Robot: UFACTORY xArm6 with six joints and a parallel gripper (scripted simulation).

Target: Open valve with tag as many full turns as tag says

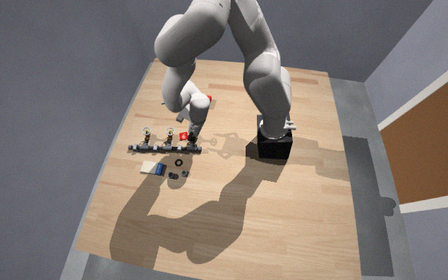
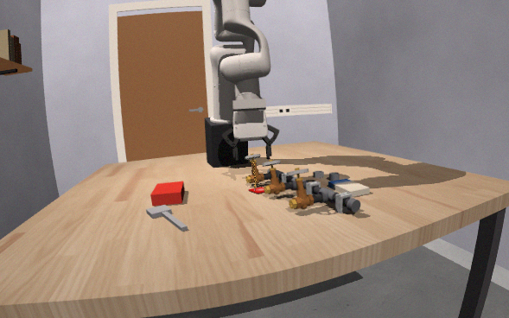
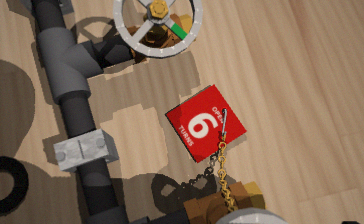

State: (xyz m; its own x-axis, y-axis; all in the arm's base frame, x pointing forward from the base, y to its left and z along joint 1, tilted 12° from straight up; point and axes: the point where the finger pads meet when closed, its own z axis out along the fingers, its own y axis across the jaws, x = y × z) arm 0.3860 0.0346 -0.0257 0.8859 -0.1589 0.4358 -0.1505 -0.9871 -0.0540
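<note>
The red tag is 8 cm ahead of my hand, 1 cm to the right of it and 8 cm below it. The rest, counted from my hand: grey hammer-like tool 21 cm ahead, 25 cm to the right, 8 cm below; grey box 19 cm ahead, 21 cm to the left, 7 cm below; red box 5 cm ahead, 25 cm to the right, 7 cm below.
</note>
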